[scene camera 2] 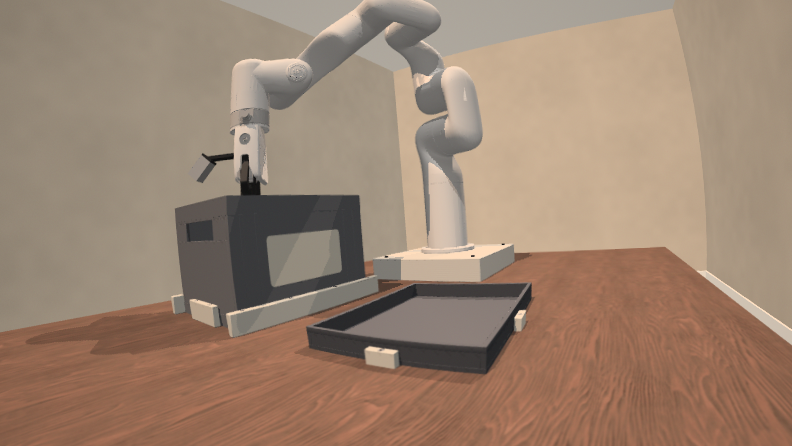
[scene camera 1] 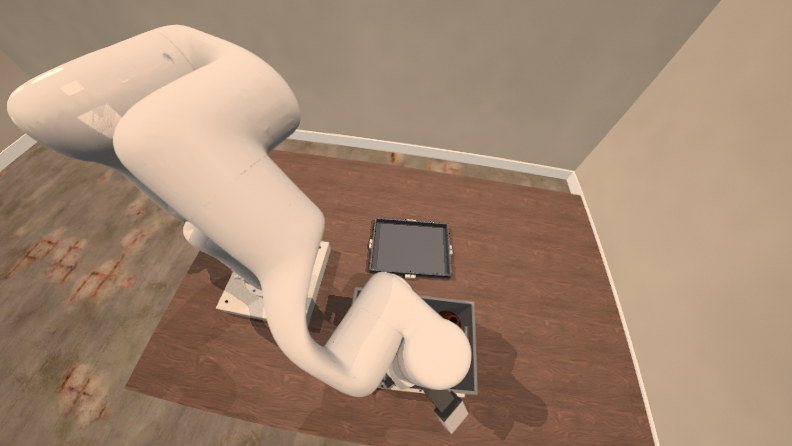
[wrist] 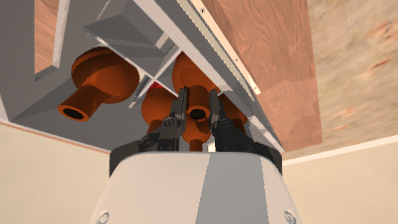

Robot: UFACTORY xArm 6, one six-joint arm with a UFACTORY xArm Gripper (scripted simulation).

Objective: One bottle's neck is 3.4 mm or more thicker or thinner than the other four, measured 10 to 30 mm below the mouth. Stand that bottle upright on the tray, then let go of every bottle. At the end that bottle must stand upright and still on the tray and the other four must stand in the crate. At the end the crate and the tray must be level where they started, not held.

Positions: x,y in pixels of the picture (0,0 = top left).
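There is a dark grey crate in the wrist view (137,38). Scene camera 1 shows me the crate too, and so does scene camera 2. On the crate, the spot (scene camera 1: 441,309) and the spot (scene camera 2: 266,248) are one and the same spot.
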